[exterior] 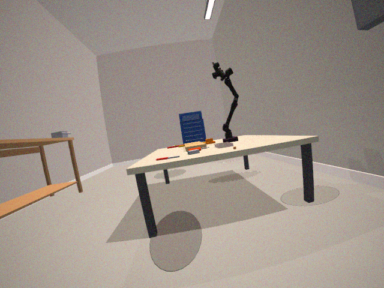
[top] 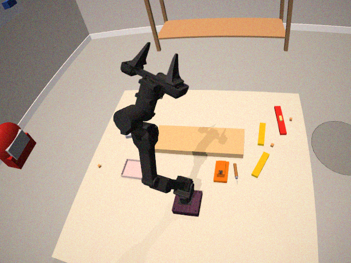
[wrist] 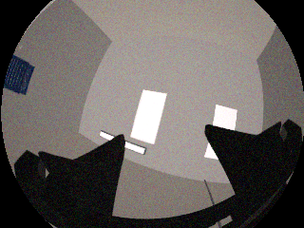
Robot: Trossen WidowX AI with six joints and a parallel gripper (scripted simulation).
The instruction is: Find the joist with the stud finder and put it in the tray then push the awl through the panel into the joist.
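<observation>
My gripper tip is now 80 cm above the orange stud finder, 14 cm short of it and 11 cm to the left of it. Also, from my gripper tip: grey block 83 cm below, 50 cm to the left, 38 cm ahead; pink tray 83 cm below, 36 cm to the left, 12 cm ahead; awl 83 cm below, 19 cm to the right, 13 cm ahead.
</observation>
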